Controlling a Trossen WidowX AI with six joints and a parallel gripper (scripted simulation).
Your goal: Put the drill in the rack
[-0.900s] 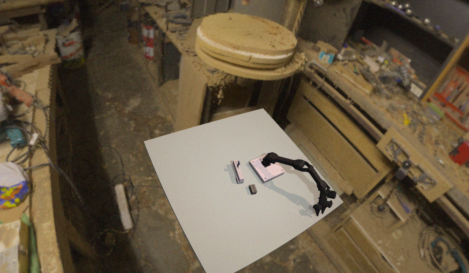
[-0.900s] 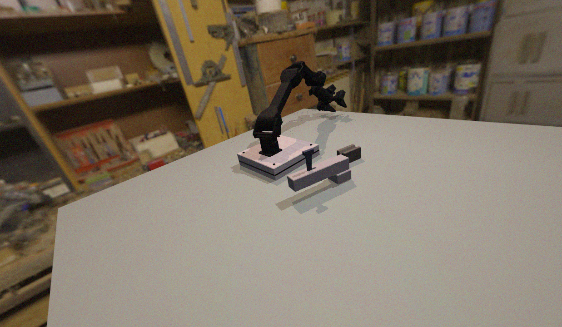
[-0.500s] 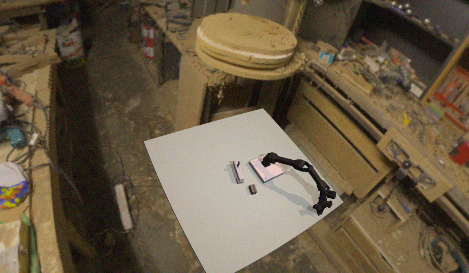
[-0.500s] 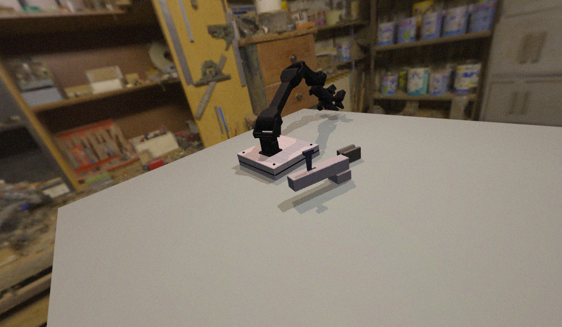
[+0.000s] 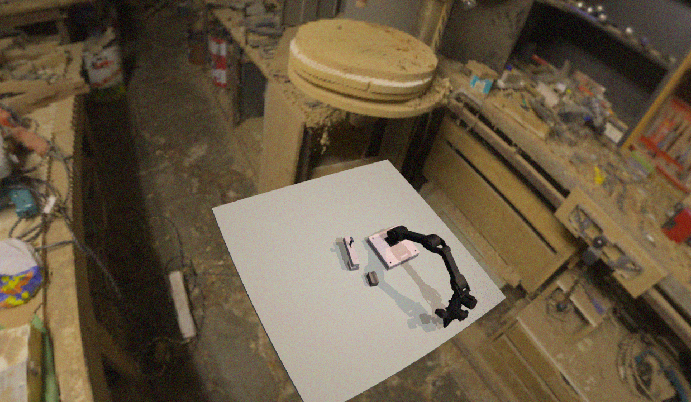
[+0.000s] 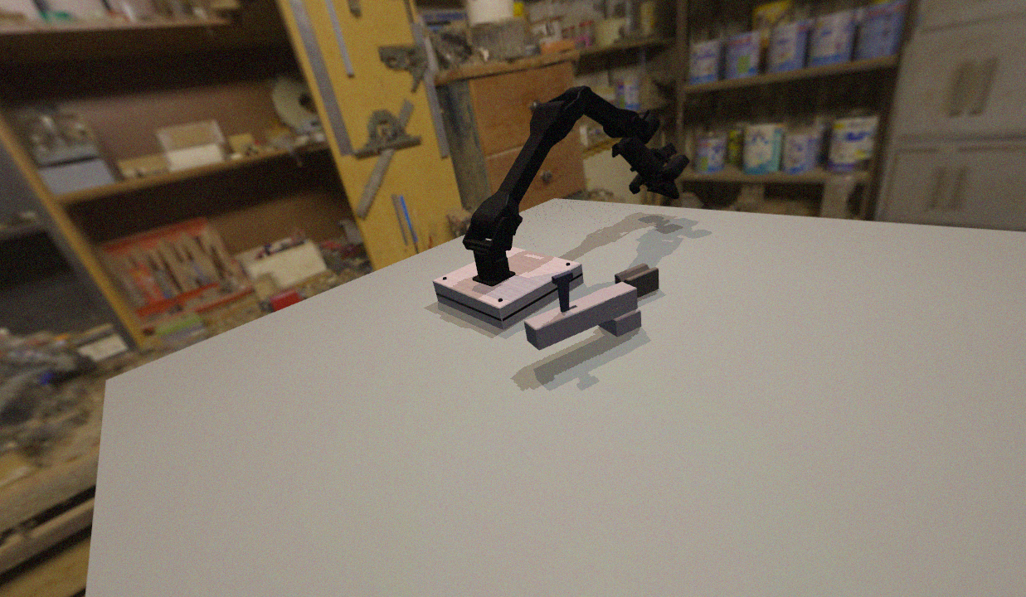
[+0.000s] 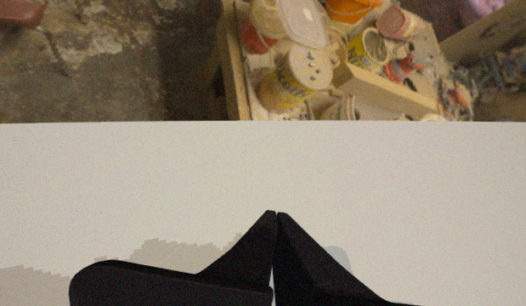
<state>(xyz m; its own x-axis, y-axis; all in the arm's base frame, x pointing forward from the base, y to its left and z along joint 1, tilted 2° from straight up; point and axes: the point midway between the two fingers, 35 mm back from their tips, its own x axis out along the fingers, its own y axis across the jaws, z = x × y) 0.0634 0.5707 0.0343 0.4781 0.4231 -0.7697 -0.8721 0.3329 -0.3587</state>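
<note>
My gripper tip is now 17 cm short of the dark key, 65 cm to the left of it and 5 cm below it. From my gripper tip the other things lie so: housing block 18 cm ahead, 62 cm to the right; dark rack 15 cm ahead, 44 cm to the right, 3 cm below; drill 18 cm ahead, 60 cm to the right.
</note>
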